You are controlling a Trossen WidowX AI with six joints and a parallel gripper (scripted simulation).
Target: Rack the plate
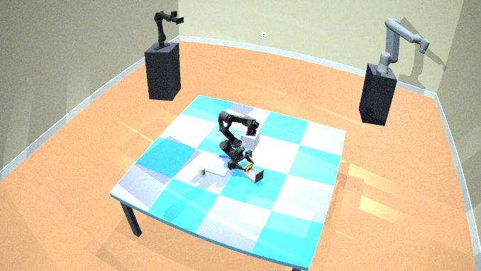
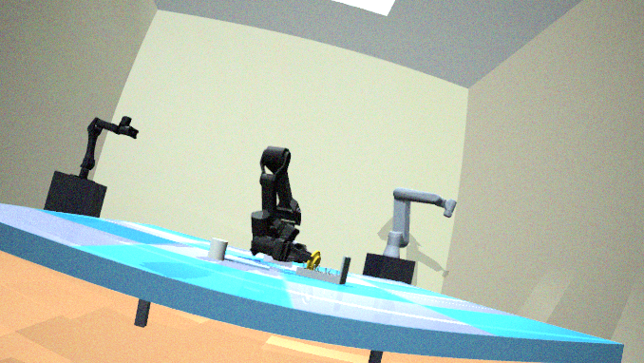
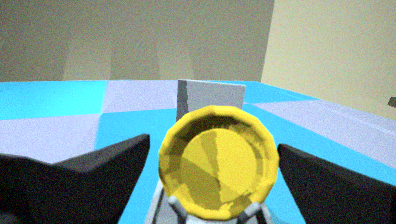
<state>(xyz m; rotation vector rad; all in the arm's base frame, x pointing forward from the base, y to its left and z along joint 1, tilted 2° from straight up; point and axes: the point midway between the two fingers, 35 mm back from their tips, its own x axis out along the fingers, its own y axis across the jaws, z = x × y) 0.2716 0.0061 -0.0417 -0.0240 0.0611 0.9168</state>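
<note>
Right now my gripper tip is 1 cm to the left of the yellow plate and 1 cm above it. The rest, counted from my gripper tip: grey dish rack (2 cm ahead, 2 cm to the left, 3 cm below); blue spoon (12 cm behind, 17 cm to the right, 5 cm below); light blue mat (2 cm behind, 19 cm to the right, 5 cm below).
</note>
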